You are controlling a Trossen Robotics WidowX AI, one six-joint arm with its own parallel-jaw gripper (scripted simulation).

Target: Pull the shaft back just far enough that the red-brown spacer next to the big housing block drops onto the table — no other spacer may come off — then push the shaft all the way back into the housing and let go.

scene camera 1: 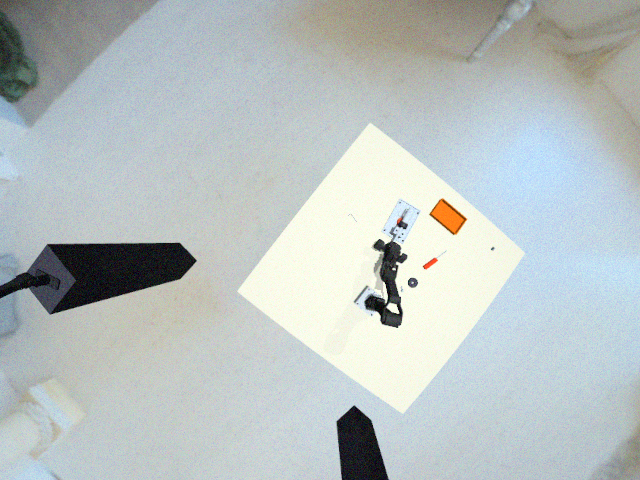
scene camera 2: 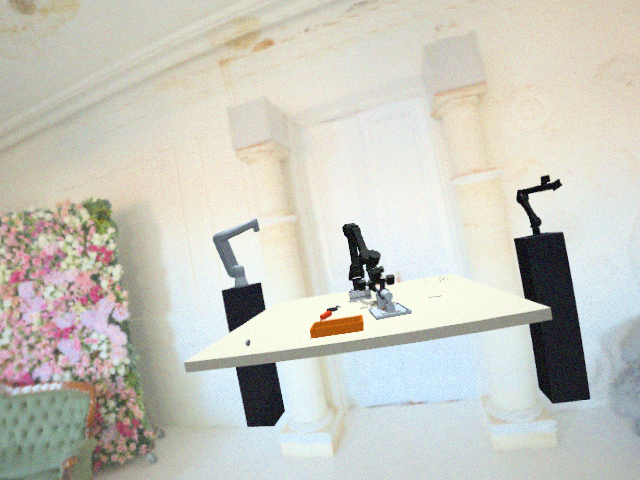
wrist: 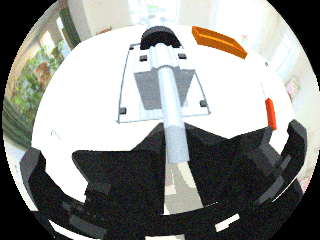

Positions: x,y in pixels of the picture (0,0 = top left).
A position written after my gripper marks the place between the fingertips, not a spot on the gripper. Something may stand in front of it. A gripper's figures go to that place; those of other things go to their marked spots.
Labels:
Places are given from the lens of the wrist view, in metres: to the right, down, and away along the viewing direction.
my gripper (wrist: 170,125): 0.01, 0.01, 0.10
grey shaft (wrist: 177,145): 0.01, 0.01, 0.06
orange tray (wrist: 213,39): 0.16, -0.25, 0.22
The marked spots on the grey shaft and the orange tray are 0.34 m apart.

